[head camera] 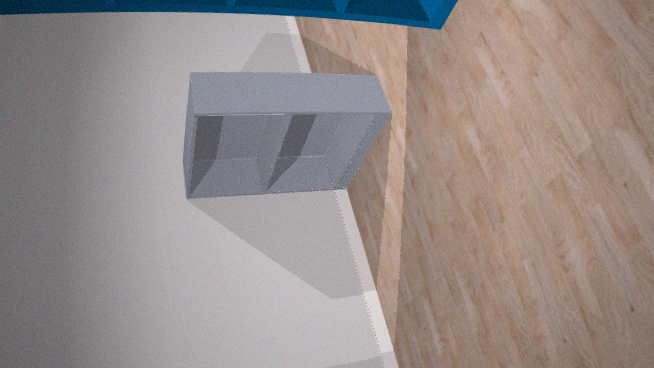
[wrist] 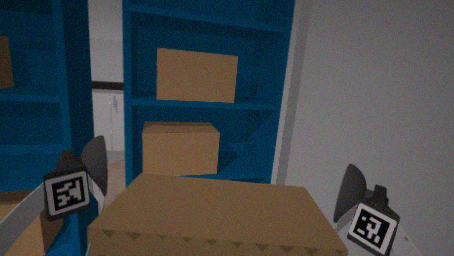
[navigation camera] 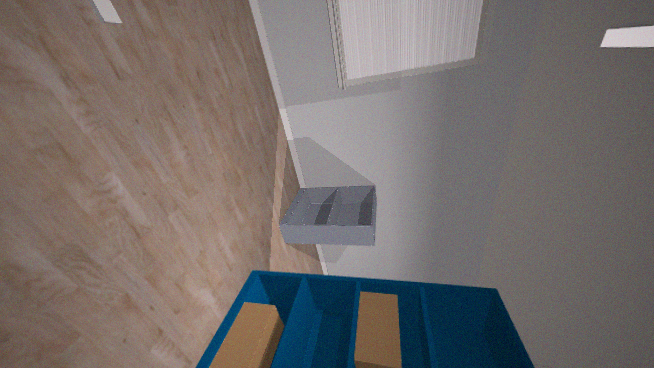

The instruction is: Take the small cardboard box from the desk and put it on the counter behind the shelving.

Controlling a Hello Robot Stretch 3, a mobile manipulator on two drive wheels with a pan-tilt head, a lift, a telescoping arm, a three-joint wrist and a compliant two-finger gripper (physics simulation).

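Frame: origin at the robot's base, x ahead, y left, z up, level; metres.
Seen in the pictures: gripper, between the fingertips: (wrist: pixel 223 170).
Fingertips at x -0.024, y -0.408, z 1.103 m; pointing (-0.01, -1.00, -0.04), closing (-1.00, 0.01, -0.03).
A point is followed by its place in that frame.
The small cardboard box (wrist: pixel 220 212) {x -0.024, y -0.334, z 1.116 m} fills the bottom middle of the wrist view, its top face showing and its lower part cut off by the frame. My gripper (wrist: pixel 223 170) {x -0.024, y -0.408, z 1.103 m} is shut on it, with one fingertip at each side. The desk does not show in these views. Blue shelving stands ahead in the wrist view: a right unit (wrist: pixel 127 115) {x 0.503, y -1.460, z 0.903 m} and a left unit (wrist: pixel 77 115) {x 0.797, y -1.497, z 0.872 m}. Through the gap between them part of the counter shows, with a dark top (wrist: pixel 107 85) {x 1.340, y -2.879, z 0.910 m} and white front (wrist: pixel 102 120) {x 1.387, y -2.832, z 0.516 m}; its upper surface is too thin to judge. The gripper does not show in the head or navigation view.
Other cardboard boxes (wrist: pixel 197 75) {x 0.162, y -1.586, z 1.135 m} (wrist: pixel 180 152) {x 0.236, y -1.563, z 0.684 m} (navigation camera: pixel 378 327) {x 1.307, y -1.231, z 1.131 m} stand on the shelves. A blue unit also shows in the head view (head camera: pixel 430 23) {x 1.605, y -1.118, z 0.071 m} and navigation view (navigation camera: pixel 460 287) {x 1.618, y -1.113, z 1.687 m}. A grey open shelf (head camera: pixel 285 92) {x 2.255, y -1.055, z 0.579 m} (navigation camera: pixel 330 234) {x 2.253, y -1.047, z 0.592 m} stands against the wall. A plain wall (wrist: pixel 380 100) {x -0.742, y -1.373, z 1.098 m} borders the right.
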